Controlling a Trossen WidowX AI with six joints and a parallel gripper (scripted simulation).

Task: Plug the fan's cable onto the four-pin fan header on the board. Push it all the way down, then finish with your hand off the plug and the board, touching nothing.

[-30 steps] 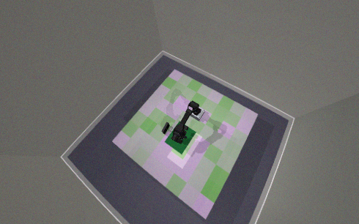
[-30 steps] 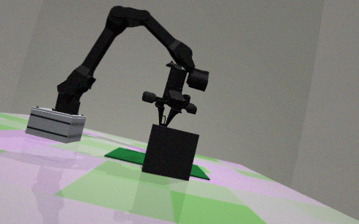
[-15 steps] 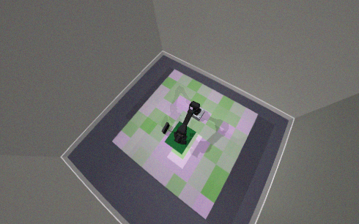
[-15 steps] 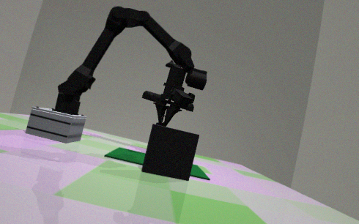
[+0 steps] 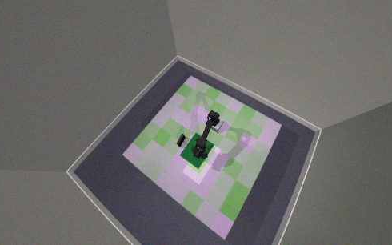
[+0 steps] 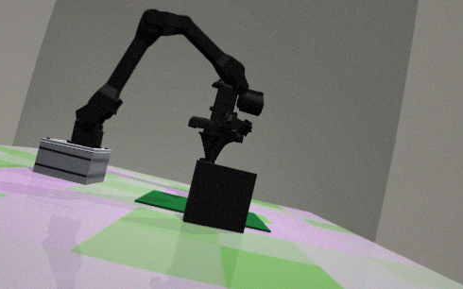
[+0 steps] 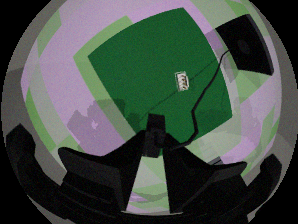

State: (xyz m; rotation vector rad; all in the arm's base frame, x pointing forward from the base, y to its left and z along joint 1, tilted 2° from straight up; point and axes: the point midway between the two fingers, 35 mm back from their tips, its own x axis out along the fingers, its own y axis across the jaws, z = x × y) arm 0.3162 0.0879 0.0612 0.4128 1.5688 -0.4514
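My gripper tip is 2 cm short of the green board, 5 cm to the left of it and 14 cm above it. Also, from my gripper tip: black fan 6 cm ahead, 23 cm to the right, 6 cm below; fan plug 1 cm behind, 1 cm below.
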